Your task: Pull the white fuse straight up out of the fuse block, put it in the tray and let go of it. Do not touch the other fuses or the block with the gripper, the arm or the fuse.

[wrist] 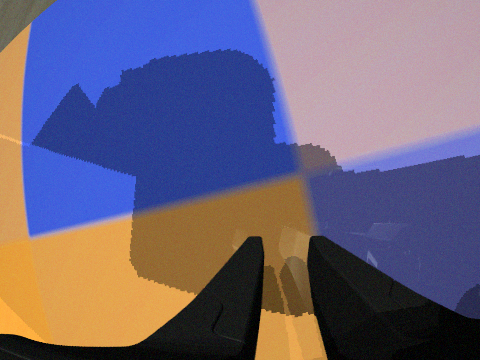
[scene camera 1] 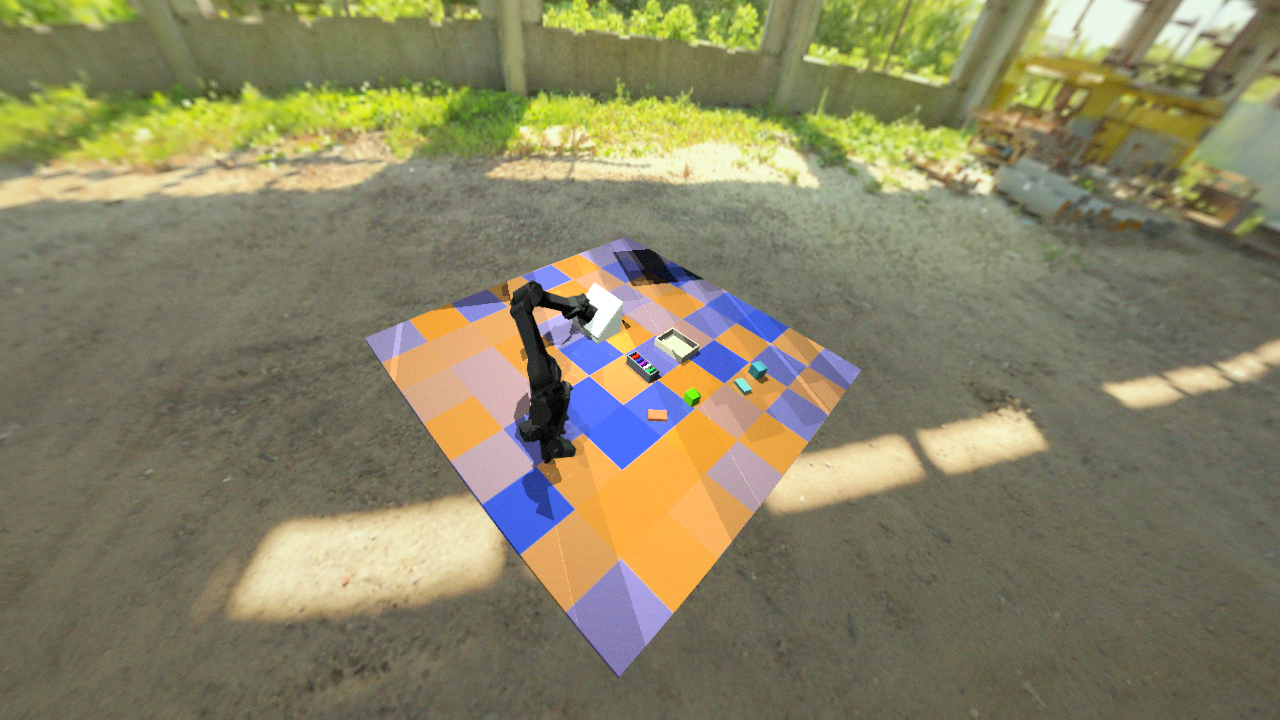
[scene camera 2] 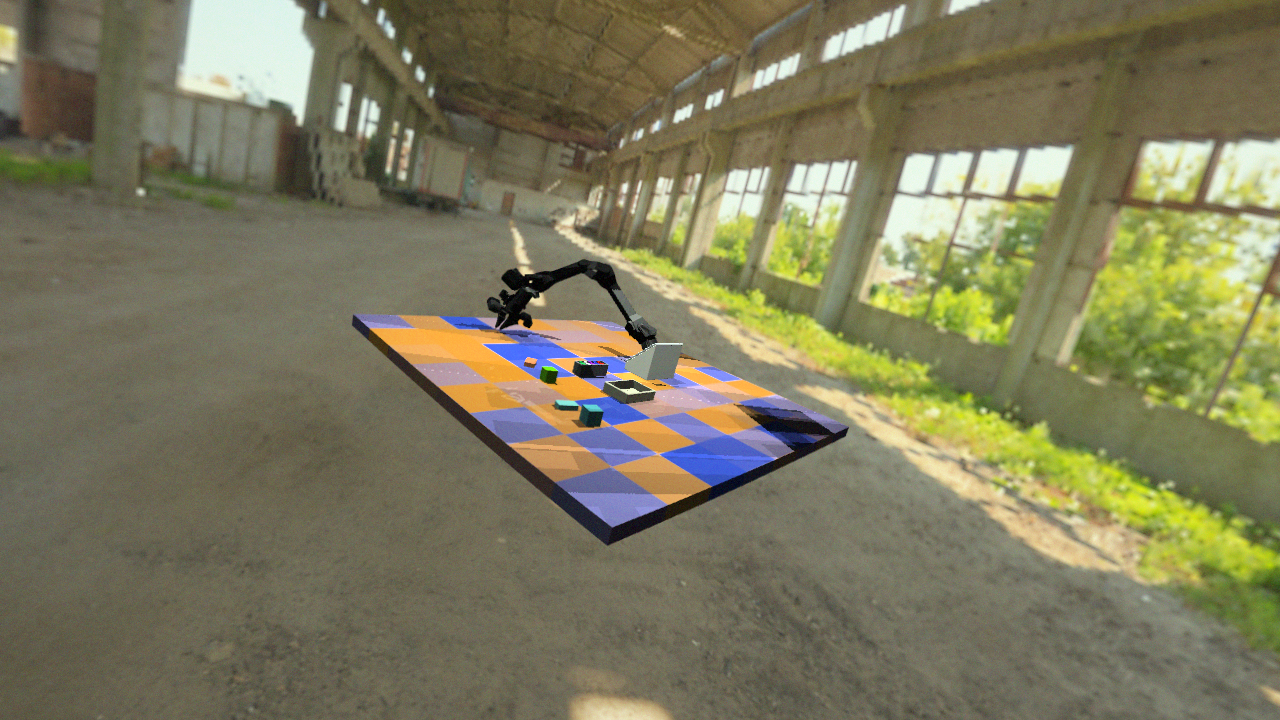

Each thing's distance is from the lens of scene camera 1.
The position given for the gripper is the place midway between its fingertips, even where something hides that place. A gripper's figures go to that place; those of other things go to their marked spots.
gripper [scene camera 1: 544, 461]: 107 cm
grey tray [scene camera 1: 672, 342]: 143 cm
